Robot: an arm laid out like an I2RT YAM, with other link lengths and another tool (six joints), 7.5 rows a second.
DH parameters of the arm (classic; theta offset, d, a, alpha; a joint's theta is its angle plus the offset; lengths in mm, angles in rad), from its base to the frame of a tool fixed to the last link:
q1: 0 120.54 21.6 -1.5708
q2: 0 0 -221.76 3.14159
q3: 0.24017 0 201.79 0
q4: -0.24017 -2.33 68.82 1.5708
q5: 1.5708 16.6 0 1.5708
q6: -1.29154 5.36 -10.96 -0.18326
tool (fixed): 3.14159 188.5 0 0
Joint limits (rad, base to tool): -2.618..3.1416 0..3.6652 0..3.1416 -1.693..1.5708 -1.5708..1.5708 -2.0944..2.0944
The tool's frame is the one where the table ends.
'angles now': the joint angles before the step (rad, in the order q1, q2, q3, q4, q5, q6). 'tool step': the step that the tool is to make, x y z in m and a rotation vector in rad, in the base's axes. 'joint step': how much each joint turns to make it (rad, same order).
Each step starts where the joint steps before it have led.
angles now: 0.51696, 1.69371, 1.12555, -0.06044, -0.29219, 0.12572
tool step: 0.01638, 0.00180, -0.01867, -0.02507, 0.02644, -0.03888
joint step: 0.00005, 0.10746, 0.06537, 0.01132, 0.03637, 0.01703
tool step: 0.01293, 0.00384, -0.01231, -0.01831, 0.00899, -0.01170
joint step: 0.00034, 0.08338, 0.06167, 0.00445, 0.01656, -0.00160
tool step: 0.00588, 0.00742, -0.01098, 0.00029, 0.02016, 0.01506
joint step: 0.00033, 0.06639, 0.04961, -0.00096, -0.01788, -0.00146
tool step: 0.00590, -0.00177, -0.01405, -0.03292, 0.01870, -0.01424
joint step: 0.00046, 0.05828, 0.04251, -0.01805, 0.02376, -0.00521
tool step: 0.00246, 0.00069, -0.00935, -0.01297, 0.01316, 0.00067
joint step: -0.00002, 0.03727, 0.02296, -0.00449, 0.00268, -0.00409
